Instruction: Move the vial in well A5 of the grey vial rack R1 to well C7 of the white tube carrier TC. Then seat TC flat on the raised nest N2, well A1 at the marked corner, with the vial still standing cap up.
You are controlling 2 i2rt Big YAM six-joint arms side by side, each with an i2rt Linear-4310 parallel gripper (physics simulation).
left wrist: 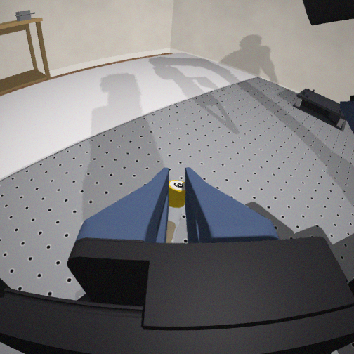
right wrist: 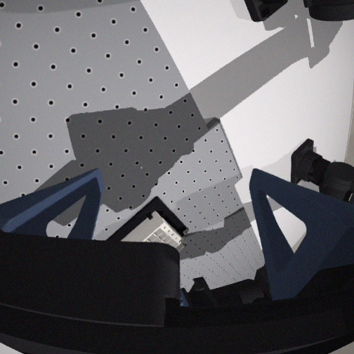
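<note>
My left gripper is shut on the vial, high above the perforated board. The vial's yellow cap with a white top and a black digit faces the camera; its body is mostly hidden between the blue fingers. My right gripper is open, with nothing between its fingertips. Beyond and below it, a cream-white carrier with a grid of wells, which looks like TC, sits inside a black frame; its near part is hidden by the gripper body. The grey rack R1 cannot be made out in either view.
A dark grey raised fixture, possibly a nest, stands at the far right of the perforated board. A wooden stand is by the wall. Black arm parts show at the right wrist view's right edge.
</note>
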